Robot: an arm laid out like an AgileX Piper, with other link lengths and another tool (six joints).
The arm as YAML. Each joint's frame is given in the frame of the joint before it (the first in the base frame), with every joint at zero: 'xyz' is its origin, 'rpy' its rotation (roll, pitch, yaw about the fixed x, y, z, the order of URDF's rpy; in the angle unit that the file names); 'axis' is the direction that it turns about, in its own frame. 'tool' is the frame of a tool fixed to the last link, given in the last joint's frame.
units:
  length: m
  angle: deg
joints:
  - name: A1
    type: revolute
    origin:
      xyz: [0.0, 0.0, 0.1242]
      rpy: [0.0, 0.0, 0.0]
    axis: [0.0, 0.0, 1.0]
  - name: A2
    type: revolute
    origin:
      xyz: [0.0, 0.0, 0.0]
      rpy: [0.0, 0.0, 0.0]
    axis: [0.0, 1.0, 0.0]
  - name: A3
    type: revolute
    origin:
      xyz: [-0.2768, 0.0, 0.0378]
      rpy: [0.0, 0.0, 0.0]
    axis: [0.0, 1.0, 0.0]
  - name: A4
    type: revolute
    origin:
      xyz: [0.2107, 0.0, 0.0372]
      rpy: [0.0, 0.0, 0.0]
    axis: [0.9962, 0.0, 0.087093]
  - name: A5
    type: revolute
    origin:
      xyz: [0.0, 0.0, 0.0]
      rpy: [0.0, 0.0, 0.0]
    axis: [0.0, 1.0, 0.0]
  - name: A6
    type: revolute
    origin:
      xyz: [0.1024, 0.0, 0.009]
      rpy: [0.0, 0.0, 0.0]
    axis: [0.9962, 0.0, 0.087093]
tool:
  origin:
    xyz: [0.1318, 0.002, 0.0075]
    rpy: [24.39, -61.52, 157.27]
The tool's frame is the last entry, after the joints.
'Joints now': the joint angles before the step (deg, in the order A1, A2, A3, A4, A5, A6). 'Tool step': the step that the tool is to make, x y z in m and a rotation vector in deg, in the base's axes. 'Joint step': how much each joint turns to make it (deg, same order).
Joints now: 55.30, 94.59, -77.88, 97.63, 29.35, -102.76
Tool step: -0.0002, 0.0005, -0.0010, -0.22, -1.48, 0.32
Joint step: 0.01, 0.14, -0.01, 0.01, 0.14, -1.59
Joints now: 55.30, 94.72, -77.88, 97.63, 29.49, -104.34
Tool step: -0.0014, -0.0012, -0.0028, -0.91, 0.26, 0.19
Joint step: -0.01, -0.20, 0.00, -2.29, 0.00, 2.25
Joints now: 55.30, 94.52, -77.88, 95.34, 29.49, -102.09
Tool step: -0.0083, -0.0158, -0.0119, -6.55, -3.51, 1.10
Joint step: -0.11, -2.85, 0.01, -17.65, 0.40, 12.54
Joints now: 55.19, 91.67, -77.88, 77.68, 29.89, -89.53
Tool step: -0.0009, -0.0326, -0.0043, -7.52, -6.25, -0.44
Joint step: -1.05, -5.19, 0.00, -21.47, 2.65, 14.00
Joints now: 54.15, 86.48, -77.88, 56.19, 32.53, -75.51
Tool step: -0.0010, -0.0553, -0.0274, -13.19, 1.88, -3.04
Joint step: -2.72, -5.32, 0.00, -22.21, 11.81, 19.83
